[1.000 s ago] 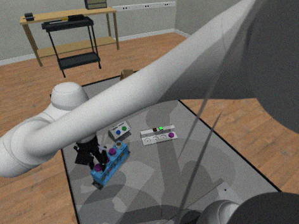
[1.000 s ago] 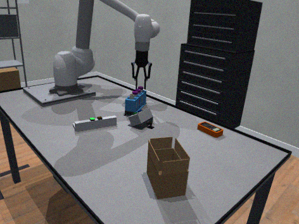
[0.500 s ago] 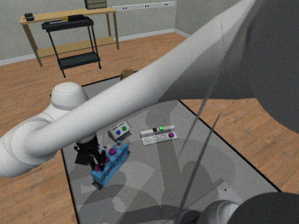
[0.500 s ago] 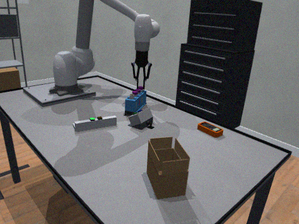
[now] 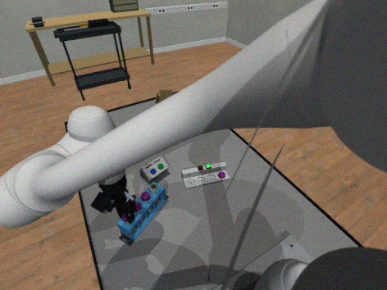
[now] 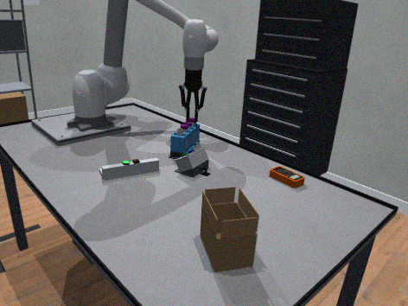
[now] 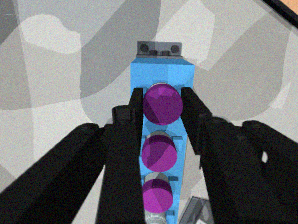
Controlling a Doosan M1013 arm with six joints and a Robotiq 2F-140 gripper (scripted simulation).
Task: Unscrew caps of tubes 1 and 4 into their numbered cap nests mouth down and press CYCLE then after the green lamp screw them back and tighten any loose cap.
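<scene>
My hand is 30 mm above the purple cap. From my hand the other things lie so: grey key housing (230 mm ahead, 190 mm to the right, 90 mm below); then green ready key (220 mm ahead, 210 mm to the right, 80 mm below); then blue cycle key (210 mm ahead, 170 mm to the right, 80 mm below).
</scene>
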